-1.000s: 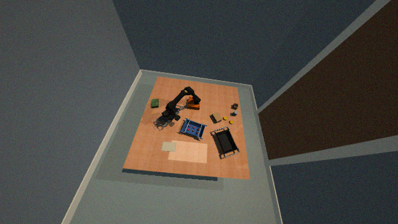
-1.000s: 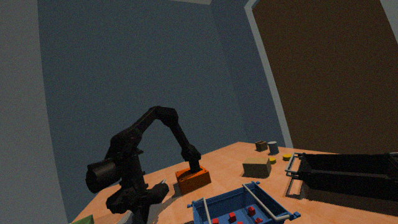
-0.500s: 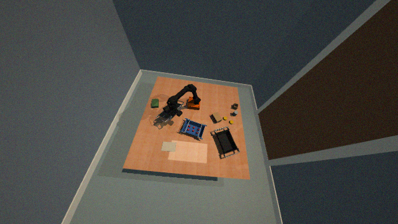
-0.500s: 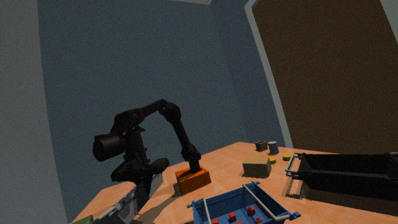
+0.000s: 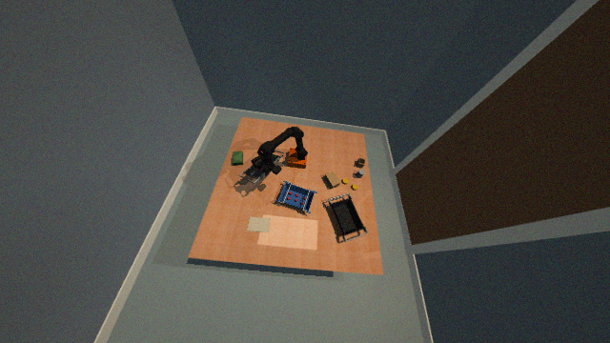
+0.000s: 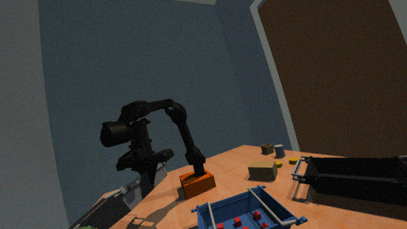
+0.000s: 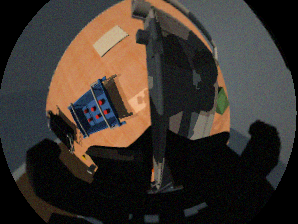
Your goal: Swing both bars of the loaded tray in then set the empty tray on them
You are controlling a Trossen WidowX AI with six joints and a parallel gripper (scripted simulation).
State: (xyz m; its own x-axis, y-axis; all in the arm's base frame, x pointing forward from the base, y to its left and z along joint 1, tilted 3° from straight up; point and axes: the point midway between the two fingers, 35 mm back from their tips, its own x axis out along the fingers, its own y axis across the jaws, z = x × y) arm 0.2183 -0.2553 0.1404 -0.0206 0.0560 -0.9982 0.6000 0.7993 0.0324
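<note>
The grey tray lies 60 mm to the right of my gripper tip and 40 mm behind it. From my gripper tip the other things lie so: green block 300 mm to the right, 210 mm behind, 160 mm below; then pale pad 350 mm ahead, 180 mm below, 70 mm to the right; then grey cylinder 780 mm to the left, 150 mm below, 70 mm behind.
</note>
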